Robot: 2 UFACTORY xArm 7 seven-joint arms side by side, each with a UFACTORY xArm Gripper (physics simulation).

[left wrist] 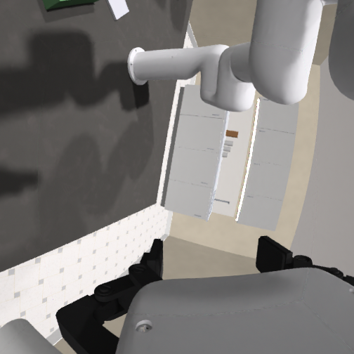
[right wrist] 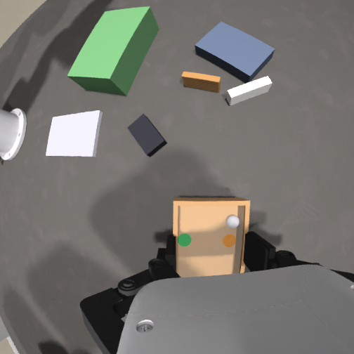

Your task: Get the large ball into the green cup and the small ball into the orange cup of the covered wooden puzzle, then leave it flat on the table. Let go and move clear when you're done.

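Observation:
The wooden puzzle (right wrist: 207, 260) is a shallow orange-brown tray. It shows in the right wrist view between the fingers of my right gripper (right wrist: 212, 252), which is shut on its two sides. The green cup (right wrist: 184, 240) is on its left and the orange cup (right wrist: 229, 240) on its right. The large white ball (right wrist: 232, 221) is on the right side, a little beyond the orange cup and outside it. The small ball does not show; the near end of the puzzle is hidden by the gripper body. My left gripper (left wrist: 211, 254) is open and empty, away from the puzzle.
In the right wrist view, a green box (right wrist: 115, 50), a blue block (right wrist: 234, 49), an orange block (right wrist: 201, 82), a white bar (right wrist: 249, 90), a white slab (right wrist: 74, 134) and a dark block (right wrist: 147, 135) lie beyond the puzzle. A white arm (left wrist: 170, 64) stands in the left wrist view.

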